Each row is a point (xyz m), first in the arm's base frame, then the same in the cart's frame.
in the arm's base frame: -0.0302 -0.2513 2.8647
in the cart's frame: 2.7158 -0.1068 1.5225
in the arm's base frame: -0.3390 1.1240 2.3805
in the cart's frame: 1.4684 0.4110 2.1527
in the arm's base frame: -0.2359 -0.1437 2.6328
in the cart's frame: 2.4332 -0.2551 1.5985
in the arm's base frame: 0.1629 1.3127 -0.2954
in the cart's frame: -0.6618 -0.0025 0.4976
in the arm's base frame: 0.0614 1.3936 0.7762
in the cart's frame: 0.1167 0.3327 1.1660
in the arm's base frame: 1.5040 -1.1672 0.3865
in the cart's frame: 1.5762 -0.4595 -1.2902
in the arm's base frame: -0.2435 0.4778 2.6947
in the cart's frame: 2.1140 0.1621 1.9366
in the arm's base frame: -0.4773 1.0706 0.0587
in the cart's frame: -0.3537 -0.4829 1.0154
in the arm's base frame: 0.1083 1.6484 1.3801
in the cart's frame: 0.4505 0.7286 1.5706
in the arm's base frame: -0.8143 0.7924 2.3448
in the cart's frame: 1.5515 -0.1423 2.3082
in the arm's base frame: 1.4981 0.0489 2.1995
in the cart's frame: 2.2862 0.9198 0.2459
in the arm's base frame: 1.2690 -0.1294 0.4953
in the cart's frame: 1.0081 0.0859 -0.5664
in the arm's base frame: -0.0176 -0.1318 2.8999
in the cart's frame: 2.6753 -0.0093 1.5897
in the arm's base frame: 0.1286 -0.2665 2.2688
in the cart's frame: 2.2836 -0.2035 1.0931
